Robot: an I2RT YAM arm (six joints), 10 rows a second.
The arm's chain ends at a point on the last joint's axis. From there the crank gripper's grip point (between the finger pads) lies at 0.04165 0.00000 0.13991 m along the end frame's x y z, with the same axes.
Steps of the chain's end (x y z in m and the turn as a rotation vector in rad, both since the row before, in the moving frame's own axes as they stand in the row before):
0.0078, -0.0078, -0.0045, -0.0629, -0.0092, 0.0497
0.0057, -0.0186, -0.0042, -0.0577, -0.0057, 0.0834
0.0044, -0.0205, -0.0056, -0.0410, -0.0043, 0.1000
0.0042, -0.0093, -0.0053, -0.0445, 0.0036, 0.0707
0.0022, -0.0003, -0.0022, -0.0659, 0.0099, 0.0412
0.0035, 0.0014, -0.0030, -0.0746, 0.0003, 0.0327
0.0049, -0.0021, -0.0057, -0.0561, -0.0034, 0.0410
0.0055, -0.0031, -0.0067, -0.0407, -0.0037, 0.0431
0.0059, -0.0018, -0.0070, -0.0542, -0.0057, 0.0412
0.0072, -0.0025, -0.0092, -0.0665, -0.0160, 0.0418
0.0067, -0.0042, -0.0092, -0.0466, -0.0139, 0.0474
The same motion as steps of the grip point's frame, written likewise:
0.0062, 0.0030, -0.0045, -0.0629, -0.0092, 0.0497
0.0044, -0.0071, -0.0043, -0.0577, -0.0057, 0.0834
0.0033, -0.0106, -0.0056, -0.0410, -0.0043, 0.1000
0.0044, -0.0001, -0.0057, -0.0445, 0.0036, 0.0707
0.0034, 0.0106, -0.0030, -0.0659, 0.0099, 0.0412
0.0033, 0.0132, -0.0035, -0.0746, 0.0003, 0.0327
0.0042, 0.0074, -0.0058, -0.0561, -0.0034, 0.0410
0.0048, 0.0044, -0.0067, -0.0407, -0.0037, 0.0431
0.0049, 0.0075, -0.0070, -0.0542, -0.0057, 0.0412
0.0047, 0.0085, -0.0089, -0.0665, -0.0160, 0.0418
0.0046, 0.0043, -0.0088, -0.0466, -0.0139, 0.0474

